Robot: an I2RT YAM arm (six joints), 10 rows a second.
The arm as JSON. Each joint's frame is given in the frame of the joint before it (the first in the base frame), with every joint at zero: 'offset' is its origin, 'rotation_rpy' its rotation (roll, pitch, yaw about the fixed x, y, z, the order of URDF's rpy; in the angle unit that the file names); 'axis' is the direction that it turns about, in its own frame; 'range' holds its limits. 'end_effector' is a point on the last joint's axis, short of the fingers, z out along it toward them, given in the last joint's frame.
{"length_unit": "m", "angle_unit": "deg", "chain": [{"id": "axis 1", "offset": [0.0, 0.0, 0.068], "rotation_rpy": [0.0, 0.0, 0.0], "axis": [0.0, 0.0, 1.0], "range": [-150.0, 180.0]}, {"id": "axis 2", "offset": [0.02, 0.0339, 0.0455], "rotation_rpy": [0.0, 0.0, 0.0], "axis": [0.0, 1.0, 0.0], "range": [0.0, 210.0]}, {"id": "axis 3", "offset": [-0.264, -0.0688, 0.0], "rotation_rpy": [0.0, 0.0, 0.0], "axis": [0.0, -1.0, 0.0], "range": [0.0, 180.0]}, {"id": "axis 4", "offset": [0.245, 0.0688, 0.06], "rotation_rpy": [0.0, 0.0, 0.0], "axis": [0.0, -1.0, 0.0], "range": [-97.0, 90.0]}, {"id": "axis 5", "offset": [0.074, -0.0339, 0.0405], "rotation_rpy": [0.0, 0.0, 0.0], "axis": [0.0, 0.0, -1.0], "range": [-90.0, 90.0]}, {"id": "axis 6", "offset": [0.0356, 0.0, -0.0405], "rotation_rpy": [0.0, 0.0, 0.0], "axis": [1.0, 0.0, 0.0], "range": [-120.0, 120.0]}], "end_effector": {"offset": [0.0, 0.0, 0.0], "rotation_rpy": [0.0, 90.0, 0.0]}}
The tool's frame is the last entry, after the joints.
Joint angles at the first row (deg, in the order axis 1, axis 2, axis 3, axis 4, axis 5, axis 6):
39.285, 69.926, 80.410, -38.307, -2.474, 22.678
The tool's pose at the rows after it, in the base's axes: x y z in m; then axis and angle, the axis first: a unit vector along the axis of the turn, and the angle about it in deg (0 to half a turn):
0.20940, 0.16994, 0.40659, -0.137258, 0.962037, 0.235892, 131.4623
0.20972, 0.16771, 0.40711, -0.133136, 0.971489, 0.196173, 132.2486
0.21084, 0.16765, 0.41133, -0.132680, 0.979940, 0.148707, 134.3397
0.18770, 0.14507, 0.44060, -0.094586, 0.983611, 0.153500, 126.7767
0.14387, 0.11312, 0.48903, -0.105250, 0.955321, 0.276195, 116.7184
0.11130, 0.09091, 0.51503, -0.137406, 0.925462, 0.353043, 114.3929
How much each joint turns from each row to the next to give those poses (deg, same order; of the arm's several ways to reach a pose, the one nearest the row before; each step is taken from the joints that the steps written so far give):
0.180, 4.412, 3.867, -6.413, 5.536, -1.054
-0.002, 0.894, 1.850, -3.874, 3.089, -0.790
0.262, 2.283, 4.298, -6.407, 3.236, -0.708
0.091, -5.597, 1.157, -0.030, 4.855, 1.320
0.086, -8.709, 2.537, 4.052, -5.336, -0.352
0.001, -4.050, 4.051, -1.749, -6.238, -0.177

